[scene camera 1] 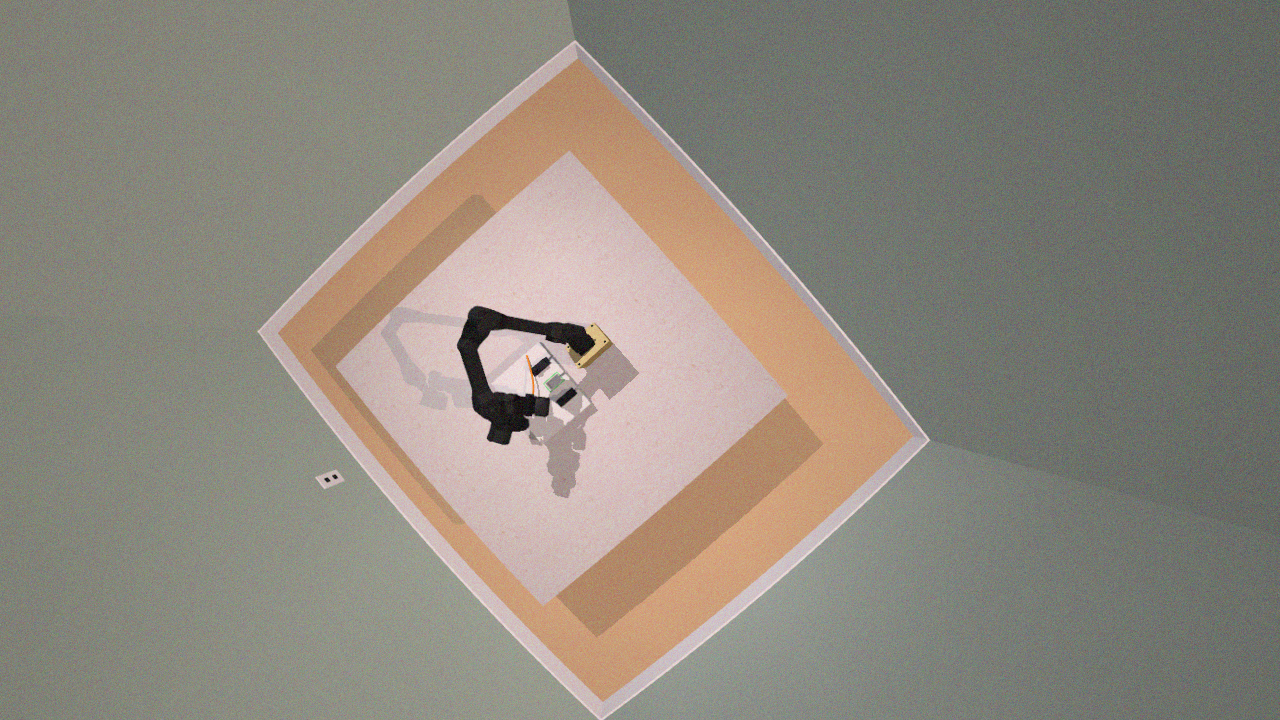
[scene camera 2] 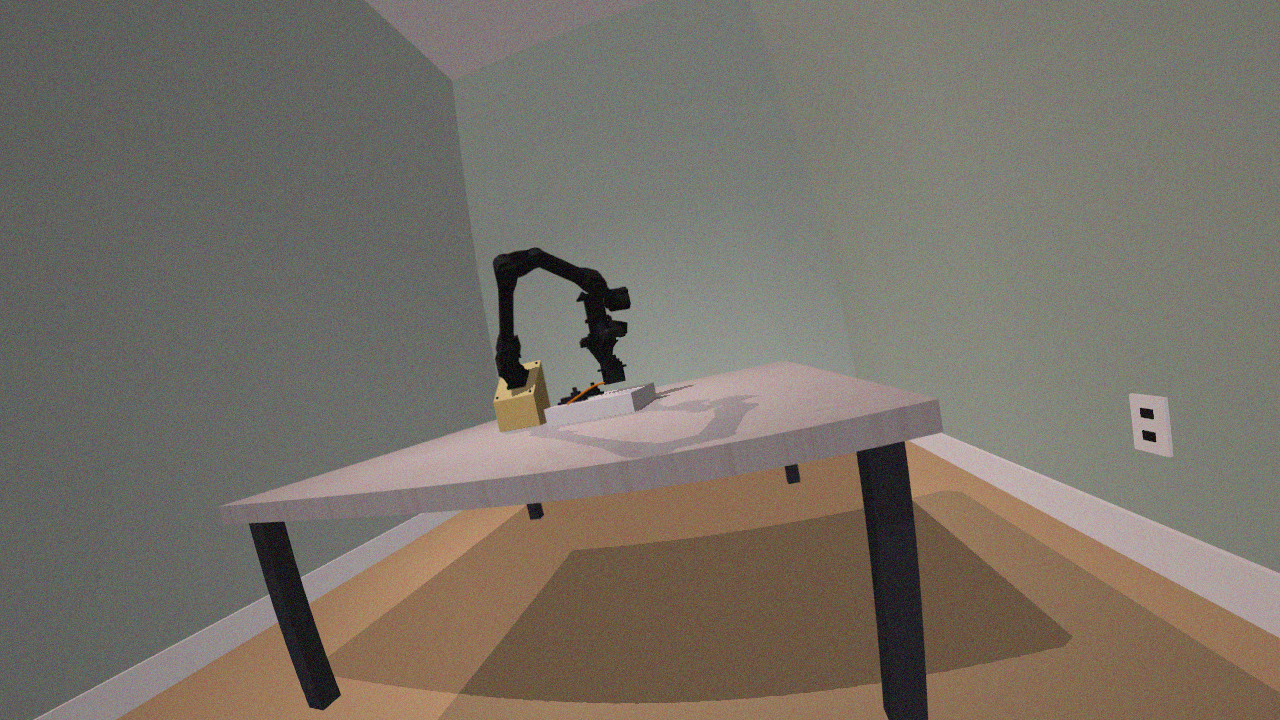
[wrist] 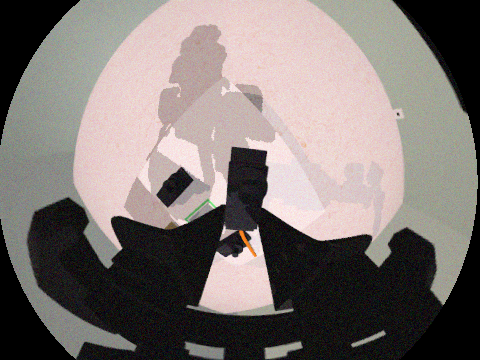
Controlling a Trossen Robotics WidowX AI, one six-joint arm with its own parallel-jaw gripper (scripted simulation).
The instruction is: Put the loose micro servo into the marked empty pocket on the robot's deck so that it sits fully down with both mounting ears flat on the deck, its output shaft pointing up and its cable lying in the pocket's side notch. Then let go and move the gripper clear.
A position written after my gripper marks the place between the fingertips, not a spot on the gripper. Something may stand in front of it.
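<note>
Scene camera 1: my gripper (scene camera 1: 528,400), a white deck (scene camera 1: 543,428). Scene camera 2: my gripper (scene camera 2: 607,367), the white deck (scene camera 2: 626,400). Wrist view: my gripper (wrist: 242,210), the white deck (wrist: 200,141), a dark micro servo (wrist: 247,173).
</note>
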